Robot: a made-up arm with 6 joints.
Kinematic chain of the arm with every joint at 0, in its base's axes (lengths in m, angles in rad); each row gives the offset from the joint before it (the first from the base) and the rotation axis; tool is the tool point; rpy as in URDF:
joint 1: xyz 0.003 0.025 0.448 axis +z
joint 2: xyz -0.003 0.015 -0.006 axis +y
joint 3: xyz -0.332 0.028 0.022 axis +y
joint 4: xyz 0.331 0.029 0.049 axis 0.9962 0 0.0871
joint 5: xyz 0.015 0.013 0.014 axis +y
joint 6: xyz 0.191 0.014 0.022 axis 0.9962 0 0.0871
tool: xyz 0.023 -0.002 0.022 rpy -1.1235 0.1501 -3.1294
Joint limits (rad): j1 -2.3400..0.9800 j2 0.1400..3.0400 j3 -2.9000..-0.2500 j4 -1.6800..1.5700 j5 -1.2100..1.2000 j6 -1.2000..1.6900
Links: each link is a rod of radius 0.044 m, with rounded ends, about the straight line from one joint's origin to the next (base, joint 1, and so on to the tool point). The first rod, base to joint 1, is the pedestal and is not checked.
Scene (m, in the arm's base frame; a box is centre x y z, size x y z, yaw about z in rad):
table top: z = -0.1
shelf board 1: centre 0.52 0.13 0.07 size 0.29 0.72 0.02 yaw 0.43
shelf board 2: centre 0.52 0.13 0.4 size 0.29 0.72 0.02 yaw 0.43
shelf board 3: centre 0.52 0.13 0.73 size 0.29 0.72 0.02 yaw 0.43
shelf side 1: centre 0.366 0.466 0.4 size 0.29 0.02 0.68 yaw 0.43
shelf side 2: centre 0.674 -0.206 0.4 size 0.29 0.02 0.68 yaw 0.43
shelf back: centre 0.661 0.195 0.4 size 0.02 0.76 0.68 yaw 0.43
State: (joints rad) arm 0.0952 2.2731 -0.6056 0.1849 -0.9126 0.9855
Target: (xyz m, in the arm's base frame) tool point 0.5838 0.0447 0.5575
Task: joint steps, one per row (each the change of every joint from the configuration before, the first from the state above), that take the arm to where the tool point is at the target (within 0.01 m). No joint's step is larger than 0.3 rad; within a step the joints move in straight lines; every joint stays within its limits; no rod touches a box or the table.
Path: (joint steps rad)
1: 0.0455 -0.0639 0.1778 0.2378 0.0015 0.0157
2: 0.0455 -0.0639 0.1778 0.2378 0.0016 0.0158
3: -0.0768 -0.2273 0.0000 0.0203 -0.0751 -0.0126
4: -0.0768 -0.2272 0.0000 0.0204 -0.0752 -0.0126
5: -0.0768 -0.2273 0.0000 0.0204 -0.0751 -0.0127
6: -0.0768 -0.2272 0.0000 0.0203 -0.0751 -0.0126
7: 0.0303 0.2162 -0.2262 -0.1766 0.0516 0.0028
8: 0.0302 0.2162 -0.2262 -0.1767 0.0516 0.0027
9: 0.0302 0.2163 -0.2262 -0.1767 0.0516 0.0027

